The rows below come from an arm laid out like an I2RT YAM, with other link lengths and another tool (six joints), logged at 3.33 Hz.
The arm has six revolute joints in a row. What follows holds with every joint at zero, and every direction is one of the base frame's.
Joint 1 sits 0.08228 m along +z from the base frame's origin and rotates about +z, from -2.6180 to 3.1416 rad.
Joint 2 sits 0.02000 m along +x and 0.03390 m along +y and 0.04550 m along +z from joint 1 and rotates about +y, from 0.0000 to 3.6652 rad.
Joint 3 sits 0.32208 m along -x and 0.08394 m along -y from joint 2 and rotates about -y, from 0.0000 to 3.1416 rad.
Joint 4 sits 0.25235 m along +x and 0.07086 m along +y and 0.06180 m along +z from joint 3 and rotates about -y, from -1.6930 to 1.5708 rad.
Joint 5 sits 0.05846 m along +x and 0.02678 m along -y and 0.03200 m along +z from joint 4 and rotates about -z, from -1.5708 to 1.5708 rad.
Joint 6 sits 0.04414 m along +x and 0.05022 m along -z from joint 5 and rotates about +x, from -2.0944 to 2.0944 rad.
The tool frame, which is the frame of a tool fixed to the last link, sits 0.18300 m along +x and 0.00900 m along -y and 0.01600 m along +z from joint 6; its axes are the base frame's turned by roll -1.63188, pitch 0.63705 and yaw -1.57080 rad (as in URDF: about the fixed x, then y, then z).
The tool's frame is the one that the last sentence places.
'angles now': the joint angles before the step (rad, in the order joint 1, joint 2, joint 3, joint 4, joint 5, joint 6). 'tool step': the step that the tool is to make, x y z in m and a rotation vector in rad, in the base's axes. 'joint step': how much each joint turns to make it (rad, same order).
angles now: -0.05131, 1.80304, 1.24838, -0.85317, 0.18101, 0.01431
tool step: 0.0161, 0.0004, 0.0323, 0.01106, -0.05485, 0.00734
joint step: -0.00647, -0.02187, 0.09234, -0.05814, -0.01640, -0.01106
